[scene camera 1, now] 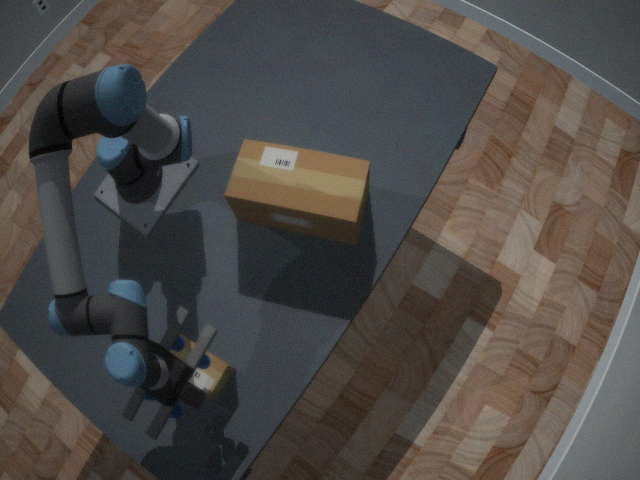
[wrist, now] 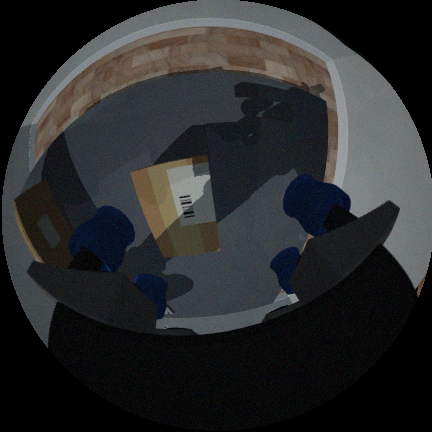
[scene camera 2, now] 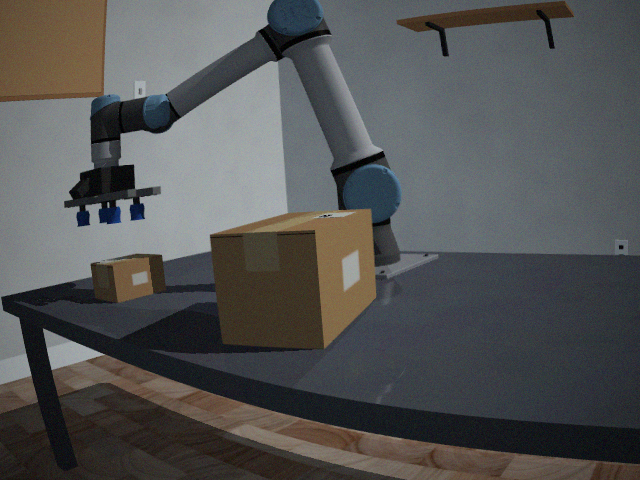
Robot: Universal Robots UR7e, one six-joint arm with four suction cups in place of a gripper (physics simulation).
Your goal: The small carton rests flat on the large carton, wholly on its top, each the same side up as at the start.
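Note:
The small carton stands flat on the table, its white barcode label facing up in the wrist view. The large carton stands apart on the table, label up, with nothing on its top. My suction gripper is open and holds nothing. Its four blue cups hang in the air above the small carton's level, with a clear gap in scene camera 2. In scene camera 1 the gripper hides part of the small carton.
The dark table carries both cartons and the arm's base plate. The large carton stands between the small carton and the far half of the table. A wall shelf hangs at the upper right.

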